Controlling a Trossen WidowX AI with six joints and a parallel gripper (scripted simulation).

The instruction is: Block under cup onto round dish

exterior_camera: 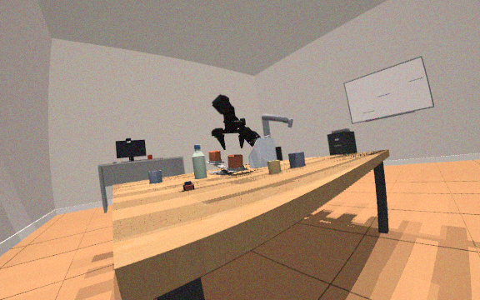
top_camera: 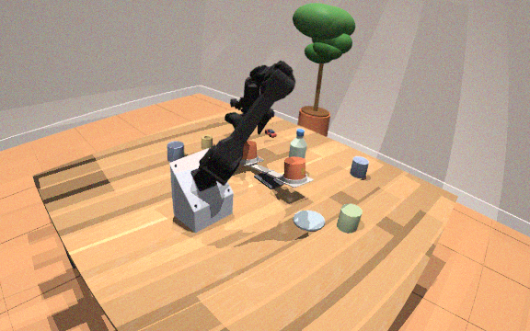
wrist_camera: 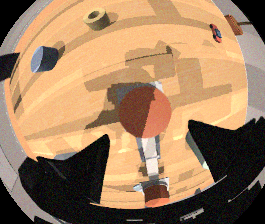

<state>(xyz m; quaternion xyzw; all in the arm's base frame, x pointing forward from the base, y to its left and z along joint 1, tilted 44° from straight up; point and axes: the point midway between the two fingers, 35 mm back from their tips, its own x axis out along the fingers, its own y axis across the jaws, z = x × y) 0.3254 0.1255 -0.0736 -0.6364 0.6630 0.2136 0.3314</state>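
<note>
My gripper tip is 80 mm above the pale green block. Also, from my gripper tip: pale green bottle (120 mm ahead, 150 mm to the right, 10 mm below); then red cup (40 mm behind, 270 mm to the right, 10 mm below); then small balance (20 mm behind, 130 mm to the right, 100 mm below).
</note>
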